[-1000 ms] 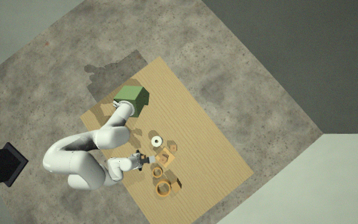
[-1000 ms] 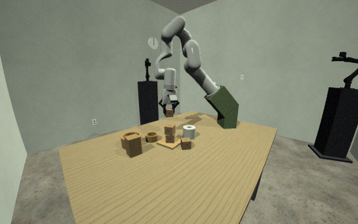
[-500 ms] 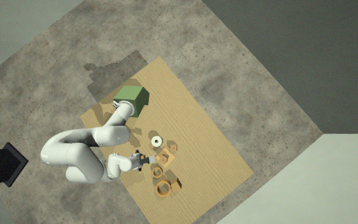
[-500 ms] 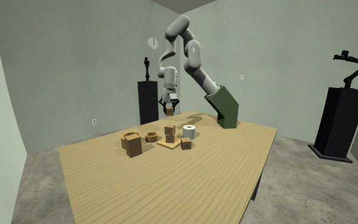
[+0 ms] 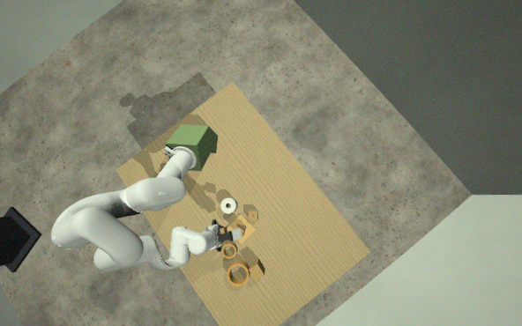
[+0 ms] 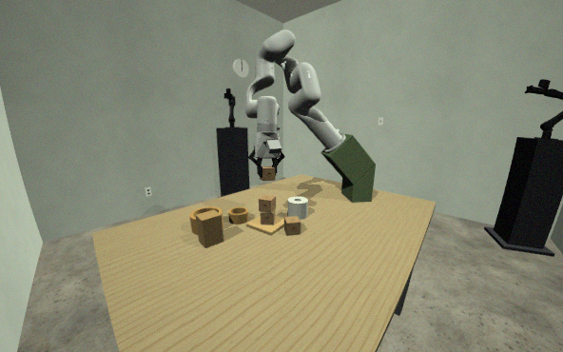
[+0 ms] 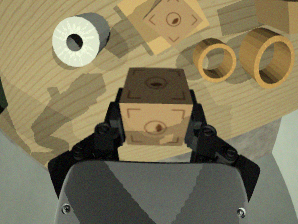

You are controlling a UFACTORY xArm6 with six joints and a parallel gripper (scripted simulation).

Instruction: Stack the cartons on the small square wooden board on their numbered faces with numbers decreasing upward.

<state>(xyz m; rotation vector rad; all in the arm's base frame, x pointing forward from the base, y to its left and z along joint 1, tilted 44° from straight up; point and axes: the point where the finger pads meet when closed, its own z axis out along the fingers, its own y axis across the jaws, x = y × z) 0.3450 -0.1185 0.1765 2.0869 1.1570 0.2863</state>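
Right now the square wooden board is 6 cm ahead of my hand, 4 cm to the left of it and 19 cm below it. From my hand the other things lie so: small wooden ring (8 cm ahead, 9 cm to the right, 18 cm below); white paper roll (6 cm behind, 11 cm to the left, 16 cm below); carton (1 cm below).
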